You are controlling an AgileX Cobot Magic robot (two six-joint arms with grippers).
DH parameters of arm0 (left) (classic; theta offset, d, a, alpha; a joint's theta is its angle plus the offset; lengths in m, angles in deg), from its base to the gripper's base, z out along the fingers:
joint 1: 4.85 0.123 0 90
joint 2: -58.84 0 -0.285 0
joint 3: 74.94 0 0.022 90
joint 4: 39.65 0.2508 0 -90
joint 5: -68.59 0 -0.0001 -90
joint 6: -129.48 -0.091 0 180
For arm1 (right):
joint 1: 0.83 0.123 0 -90
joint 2: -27.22 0 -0.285 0
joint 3: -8.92 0 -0.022 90
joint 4: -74.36 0.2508 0 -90
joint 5: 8.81 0 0.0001 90
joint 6: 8.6 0.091 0 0
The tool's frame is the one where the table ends.
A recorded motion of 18 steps. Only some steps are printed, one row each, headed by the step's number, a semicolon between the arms.
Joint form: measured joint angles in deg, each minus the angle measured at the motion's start. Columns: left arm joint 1, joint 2, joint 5, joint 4, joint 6, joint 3; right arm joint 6, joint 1, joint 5, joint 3, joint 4, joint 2.
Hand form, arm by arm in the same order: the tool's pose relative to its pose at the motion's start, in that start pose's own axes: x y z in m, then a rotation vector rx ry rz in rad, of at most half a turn. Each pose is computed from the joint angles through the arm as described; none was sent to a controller.
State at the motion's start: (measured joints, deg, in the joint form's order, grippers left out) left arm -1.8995 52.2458 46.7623 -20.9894 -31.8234 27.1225; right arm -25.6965 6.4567 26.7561 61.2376 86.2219 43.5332
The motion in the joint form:
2: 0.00 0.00 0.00 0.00 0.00 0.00; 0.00 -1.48 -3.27 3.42 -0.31 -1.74
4: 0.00 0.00 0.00 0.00 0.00 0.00; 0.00 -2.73 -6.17 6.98 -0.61 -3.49
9: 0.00 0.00 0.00 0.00 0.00 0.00; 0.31 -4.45 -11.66 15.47 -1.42 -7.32
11: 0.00 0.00 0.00 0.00 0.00 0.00; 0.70 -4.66 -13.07 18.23 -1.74 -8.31
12: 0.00 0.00 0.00 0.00 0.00 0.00; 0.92 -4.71 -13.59 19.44 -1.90 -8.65
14: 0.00 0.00 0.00 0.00 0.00 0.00; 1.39 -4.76 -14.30 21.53 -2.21 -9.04
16: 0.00 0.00 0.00 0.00 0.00 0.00; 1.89 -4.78 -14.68 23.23 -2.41 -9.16
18: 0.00 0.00 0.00 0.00 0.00 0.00; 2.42 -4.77 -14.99 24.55 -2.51 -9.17
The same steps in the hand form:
2: 0.0000 0.0000 0.0000 0.0000 0.0000 0.0000; 0.0122 -0.0012 0.0044 0.0410 -0.0222 0.0045
4: 0.0000 0.0000 0.0000 0.0000 0.0000 0.0000; 0.0257 -0.0021 0.0091 0.0757 -0.0363 0.0077
9: 0.0000 0.0000 0.0000 0.0000 0.0000 0.0000; 0.0609 -0.0026 0.0211 0.1288 -0.0425 0.0136
11: 0.0000 0.0000 0.0000 0.0000 0.0000 0.0000; 0.0732 -0.0024 0.0255 0.1375 -0.0347 0.0188
12: 0.0000 0.0000 0.0000 0.0000 0.0000 0.0000; 0.0788 -0.0023 0.0275 0.1400 -0.0281 0.0218
14: 0.0000 0.0000 0.0000 0.0000 0.0000 0.0000; 0.0890 -0.0019 0.0312 0.1423 -0.0104 0.0283
16: 0.0000 0.0000 0.0000 0.0000 0.0000 0.0000; 0.0977 -0.0015 0.0344 0.1422 0.0104 0.0370
18: 0.0000 0.0000 0.0000 0.0000 0.0000 0.0000; 0.1046 -0.0011 0.0368 0.1413 0.0273 0.0471

